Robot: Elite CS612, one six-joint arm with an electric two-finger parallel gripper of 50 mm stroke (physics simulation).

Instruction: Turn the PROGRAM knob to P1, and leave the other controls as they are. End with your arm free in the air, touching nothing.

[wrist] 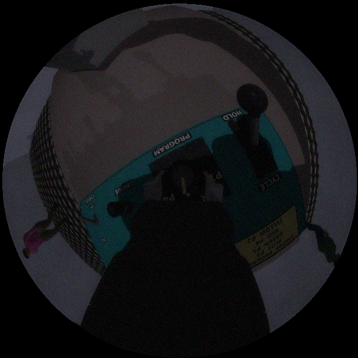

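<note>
The PROGRAM knob (182,175) is a dark round knob with a pale pointer line, on a dark square plate on the teal panel (116,192). Its line points toward the bottom of the view, near a label partly hidden by my gripper. A P1 label, partly covered, shows to the right of the knob. My gripper (183,178) is around the knob, one grey finger on each side, shut on it. The light is dim, and the lower part of the dial is hidden by the gripper body.
A lever with a black ball (252,99) stands at the right, between the HOLD and CYCLE labels. A small black MODE knob (119,208) is close to the left finger. A yellow status card (270,232) is at the lower right. Mesh fencing (45,160) and two people show farther out.
</note>
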